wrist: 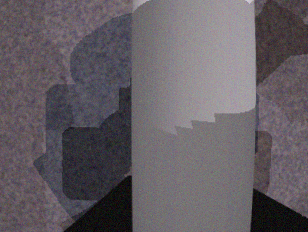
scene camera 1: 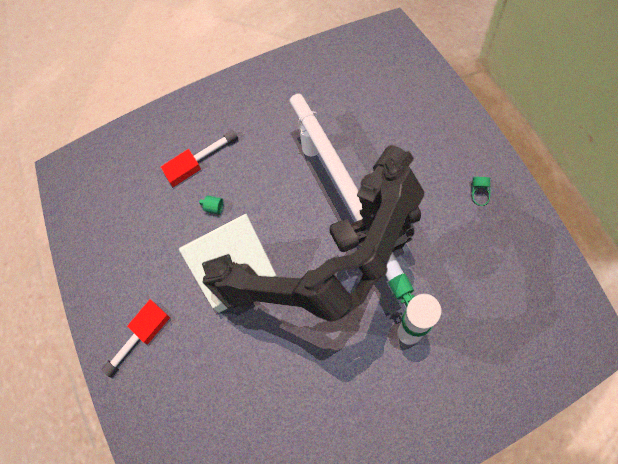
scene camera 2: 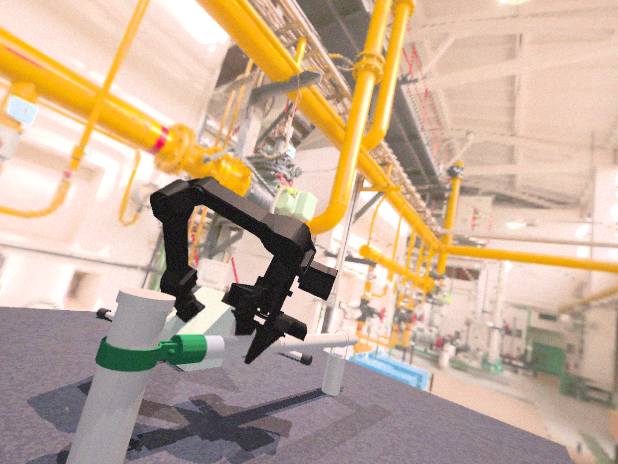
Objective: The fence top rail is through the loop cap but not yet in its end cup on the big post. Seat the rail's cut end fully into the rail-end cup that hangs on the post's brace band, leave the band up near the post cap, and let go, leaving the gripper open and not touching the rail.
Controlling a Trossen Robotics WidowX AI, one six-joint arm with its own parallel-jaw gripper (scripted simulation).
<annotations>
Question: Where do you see a white top rail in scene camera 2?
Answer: At 312, 341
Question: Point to a small post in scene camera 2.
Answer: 332, 380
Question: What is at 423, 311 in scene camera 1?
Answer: A big white post.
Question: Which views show the white top rail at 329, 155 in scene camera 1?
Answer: The wrist view, scene camera 1 and scene camera 2: all of them.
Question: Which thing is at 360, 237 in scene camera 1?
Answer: My gripper.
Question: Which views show my gripper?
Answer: The wrist view, scene camera 1 and scene camera 2: all of them.
</annotations>
